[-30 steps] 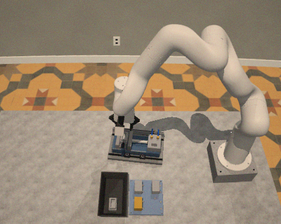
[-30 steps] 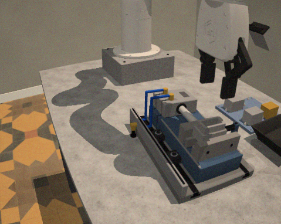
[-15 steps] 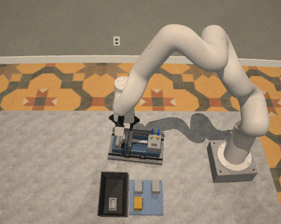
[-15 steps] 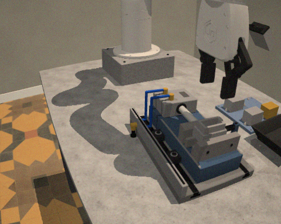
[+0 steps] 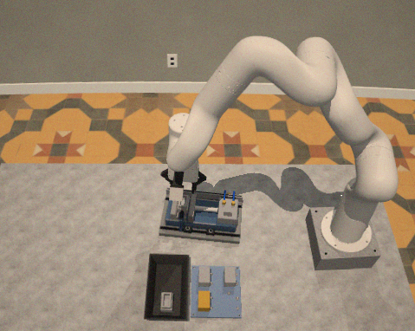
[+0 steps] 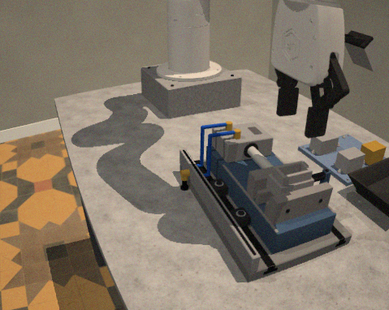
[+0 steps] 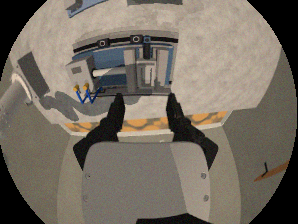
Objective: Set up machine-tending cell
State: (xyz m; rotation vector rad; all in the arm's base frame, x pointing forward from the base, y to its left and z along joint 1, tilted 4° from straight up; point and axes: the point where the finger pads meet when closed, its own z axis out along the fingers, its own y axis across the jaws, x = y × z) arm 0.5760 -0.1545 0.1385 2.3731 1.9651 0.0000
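The fixed jaw lies 12 cm below my hand and 3 cm ahead of it. Round my hand: vise (16 cm below, 7 cm behind, 1 cm to the left); grey rail (16 cm below, 8 cm to the right, 8 cm behind); work stop (11 cm below, 5 cm to the left, 1 cm ahead).
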